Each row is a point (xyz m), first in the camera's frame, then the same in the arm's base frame.
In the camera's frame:
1: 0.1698 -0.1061 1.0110
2: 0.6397 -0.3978 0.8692
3: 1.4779 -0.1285 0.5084
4: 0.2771 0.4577 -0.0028
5: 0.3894 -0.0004 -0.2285
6: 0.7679 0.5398 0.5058
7: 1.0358 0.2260 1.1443
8: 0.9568 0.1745 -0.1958
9: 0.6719 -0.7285 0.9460
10: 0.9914 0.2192 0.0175
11: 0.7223 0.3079 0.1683
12: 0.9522 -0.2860 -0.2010
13: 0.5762 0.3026 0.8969
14: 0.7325 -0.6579 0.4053
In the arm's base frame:
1: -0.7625 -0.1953 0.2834
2: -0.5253 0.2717 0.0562
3: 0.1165 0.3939 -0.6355
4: 0.3056 -0.6592 0.3142
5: 0.4844 -0.1988 0.4859
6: -0.0048 -0.5172 -0.3101
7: -0.5659 -0.1158 -0.6293
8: 0.6580 -0.1085 -0.0756
9: -0.6364 0.5836 0.1380
10: 0.4756 -0.1329 -0.1973
11: 0.2628 -0.3296 -0.0592
12: 0.5929 0.3038 0.1190
13: -0.4670 -0.3861 -0.1872
14: -0.0999 0.5447 0.2459

